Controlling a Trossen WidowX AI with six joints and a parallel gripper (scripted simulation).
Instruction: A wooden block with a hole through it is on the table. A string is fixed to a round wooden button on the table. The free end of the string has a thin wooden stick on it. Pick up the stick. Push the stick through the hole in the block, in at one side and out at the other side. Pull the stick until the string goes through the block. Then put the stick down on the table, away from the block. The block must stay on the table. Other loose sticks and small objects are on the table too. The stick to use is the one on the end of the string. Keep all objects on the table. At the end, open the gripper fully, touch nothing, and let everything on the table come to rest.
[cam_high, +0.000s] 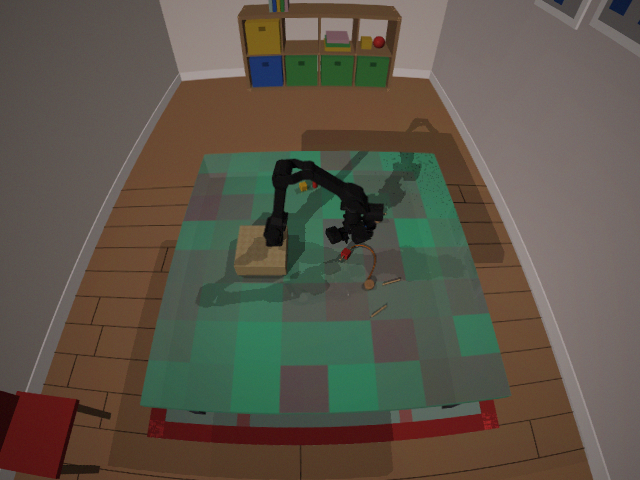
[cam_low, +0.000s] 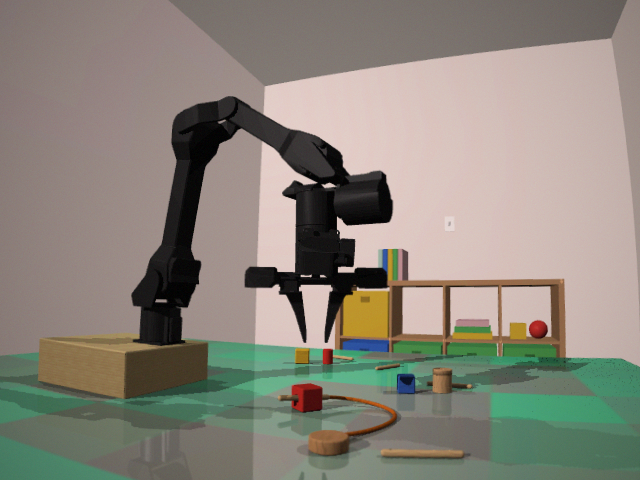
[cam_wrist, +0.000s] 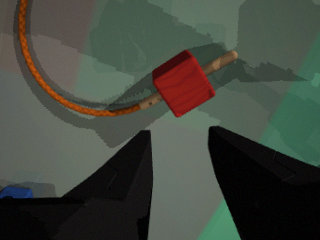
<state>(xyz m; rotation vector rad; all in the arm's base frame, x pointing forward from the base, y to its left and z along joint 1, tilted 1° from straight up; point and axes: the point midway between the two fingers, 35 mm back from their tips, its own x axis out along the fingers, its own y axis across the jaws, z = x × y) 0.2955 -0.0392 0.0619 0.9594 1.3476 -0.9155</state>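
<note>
Now: the red block 7 cm below my gripper tip, 1 cm to the right of it and 1 cm behind it. Also, from my gripper tip: thin wooden stick: 7 cm below; blue cube: 15 cm to the left, 10 cm ahead, 8 cm below; round wooden button: 15 cm to the right, 8 cm below, 7 cm ahead.
</note>
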